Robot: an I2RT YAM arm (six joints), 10 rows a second.
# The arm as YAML. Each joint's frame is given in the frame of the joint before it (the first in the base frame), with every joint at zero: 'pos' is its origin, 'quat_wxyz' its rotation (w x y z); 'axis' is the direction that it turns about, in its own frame. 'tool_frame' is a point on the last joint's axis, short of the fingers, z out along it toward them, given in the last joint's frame.
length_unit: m
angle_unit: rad
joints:
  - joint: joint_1
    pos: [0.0, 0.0, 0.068]
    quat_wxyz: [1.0, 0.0, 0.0, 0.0]
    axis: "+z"
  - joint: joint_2
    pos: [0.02, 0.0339, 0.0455]
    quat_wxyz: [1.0, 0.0, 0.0, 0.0]
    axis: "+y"
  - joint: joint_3
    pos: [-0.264, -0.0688, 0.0]
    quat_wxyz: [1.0, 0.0, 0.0, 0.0]
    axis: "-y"
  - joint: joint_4
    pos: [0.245, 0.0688, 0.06]
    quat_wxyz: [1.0, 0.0, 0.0, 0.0]
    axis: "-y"
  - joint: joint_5
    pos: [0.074, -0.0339, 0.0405]
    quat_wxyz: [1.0, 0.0, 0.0, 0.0]
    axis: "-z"
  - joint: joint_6
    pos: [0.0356, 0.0, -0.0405]
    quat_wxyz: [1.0, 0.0, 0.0, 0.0]
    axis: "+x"
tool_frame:
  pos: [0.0, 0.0, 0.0]
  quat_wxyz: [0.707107, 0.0, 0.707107, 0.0]
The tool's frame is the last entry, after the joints.
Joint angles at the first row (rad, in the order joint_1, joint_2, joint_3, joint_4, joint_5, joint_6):
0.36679, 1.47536, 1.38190, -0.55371, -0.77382, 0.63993
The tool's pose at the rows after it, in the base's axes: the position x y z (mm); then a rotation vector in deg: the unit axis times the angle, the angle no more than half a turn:
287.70 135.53 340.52 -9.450 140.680 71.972
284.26 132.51 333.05 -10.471 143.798 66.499
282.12 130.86 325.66 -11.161 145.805 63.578
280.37 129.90 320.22 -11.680 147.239 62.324
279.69 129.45 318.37 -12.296 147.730 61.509
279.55 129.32 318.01 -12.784 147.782 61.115
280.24 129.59 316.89 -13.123 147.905 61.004
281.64 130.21 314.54 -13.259 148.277 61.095
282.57 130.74 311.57 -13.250 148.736 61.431
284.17 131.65 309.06 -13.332 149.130 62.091
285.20 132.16 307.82 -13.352 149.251 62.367
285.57 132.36 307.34 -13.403 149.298 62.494
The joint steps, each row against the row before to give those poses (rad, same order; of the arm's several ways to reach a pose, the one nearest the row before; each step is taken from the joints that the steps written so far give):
0.00077, 0.00001, -0.00878, -0.11518, 0.06791, -0.09764
-0.00040, 0.00000, -0.00610, -0.06640, 0.05262, -0.06411
0.00001, -0.00003, -0.01605, -0.02821, 0.02710, -0.03471
-0.00001, 0.00003, -0.01333, -0.01719, 0.00915, -0.01985
0.00001, 0.00038, -0.00342, -0.00916, 0.00610, -0.01449
0.00002, 0.00037, 0.00000, -0.00344, 0.00269, -0.00876
-0.00002, 0.00381, -0.00002, -0.00037, -0.00040, -0.00573
-0.00001, 0.00764, -0.00075, 0.00074, -0.00268, -0.00307
0.00002, 0.00611, -0.00457, 0.00231, -0.00532, -0.00036
-0.00001, 0.00913, -0.00039, 0.00190, -0.00954, 0.00000
-0.00001, 0.00496, -0.00003, 0.00268, -0.00383, 0.00036
0.00000, 0.00193, 0.00003, 0.00075, -0.00190, -0.00038

